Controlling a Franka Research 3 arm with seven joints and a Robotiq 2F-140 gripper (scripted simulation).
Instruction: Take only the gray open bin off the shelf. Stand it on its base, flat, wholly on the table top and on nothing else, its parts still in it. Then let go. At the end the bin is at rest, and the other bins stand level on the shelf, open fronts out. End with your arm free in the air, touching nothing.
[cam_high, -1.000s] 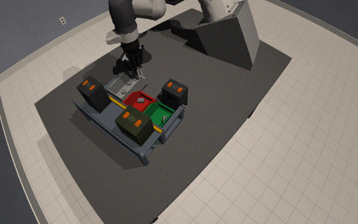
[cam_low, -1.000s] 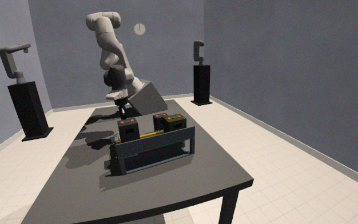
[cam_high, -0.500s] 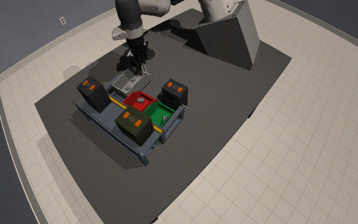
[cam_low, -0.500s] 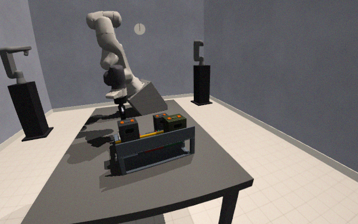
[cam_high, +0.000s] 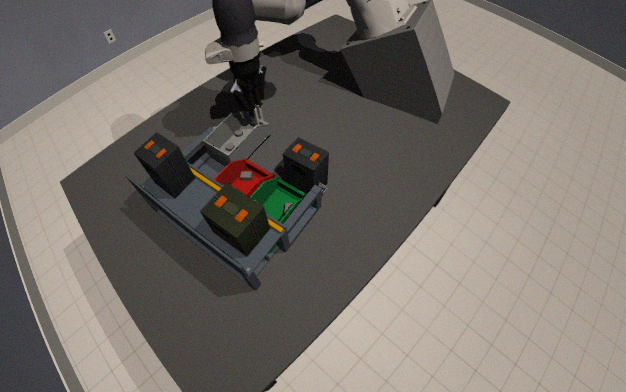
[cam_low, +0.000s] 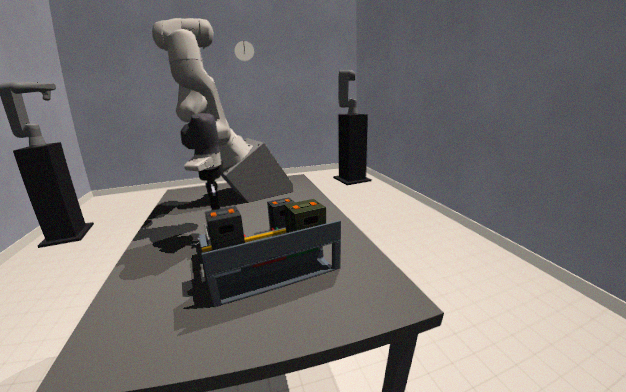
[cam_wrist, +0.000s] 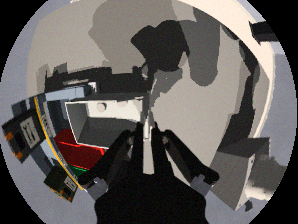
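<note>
Now: hand 8 cm short of the gray open bin and 2 cm above it. The rest, counted from my hand: red bin (20 cm ahead, 13 cm to the left, 3 cm below); green bin (20 cm ahead, 24 cm to the left, 3 cm below); yellow rail (26 cm ahead, 13 cm to the left, 3 cm above).
</note>
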